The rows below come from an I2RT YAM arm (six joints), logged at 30 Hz.
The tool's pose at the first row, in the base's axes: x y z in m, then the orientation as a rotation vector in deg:
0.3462 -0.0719 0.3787 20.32 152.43 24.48
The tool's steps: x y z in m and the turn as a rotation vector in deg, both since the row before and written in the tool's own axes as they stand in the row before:
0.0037 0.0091 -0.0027 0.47 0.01 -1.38
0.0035 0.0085 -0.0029 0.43 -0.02 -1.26
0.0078 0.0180 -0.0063 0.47 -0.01 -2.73
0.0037 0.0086 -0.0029 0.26 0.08 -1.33
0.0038 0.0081 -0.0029 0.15 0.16 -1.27
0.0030 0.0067 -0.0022 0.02 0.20 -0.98
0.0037 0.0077 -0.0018 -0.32 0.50 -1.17
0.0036 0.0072 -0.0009 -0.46 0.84 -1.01
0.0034 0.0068 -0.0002 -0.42 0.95 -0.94
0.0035 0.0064 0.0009 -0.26 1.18 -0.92
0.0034 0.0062 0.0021 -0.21 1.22 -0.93
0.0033 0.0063 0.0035 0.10 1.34 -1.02
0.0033 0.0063 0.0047 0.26 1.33 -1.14
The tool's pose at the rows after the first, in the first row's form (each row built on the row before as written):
0.3434 -0.0630 0.3829 18.61 152.67 23.44
0.3404 -0.0548 0.3869 17.05 152.84 22.48
0.3333 -0.0373 0.3951 13.52 153.05 21.01
0.3296 -0.0289 0.3987 11.80 153.21 20.27
0.3256 -0.0210 0.4020 10.12 153.41 19.70
0.3224 -0.0145 0.4045 8.78 153.61 19.40
0.3187 -0.0069 0.4066 7.04 154.02 19.55
0.3153 0.0004 0.4078 5.42 154.72 19.98
0.3122 0.0073 0.4084 3.88 155.53 20.39
0.3093 0.0140 0.4079 2.36 156.58 20.62
0.3068 0.0208 0.4064 0.82 157.67 20.79
0.3047 0.0279 0.4037 -0.81 158.91 20.51
0.3028 0.0353 0.3999 -2.58 160.14 19.97

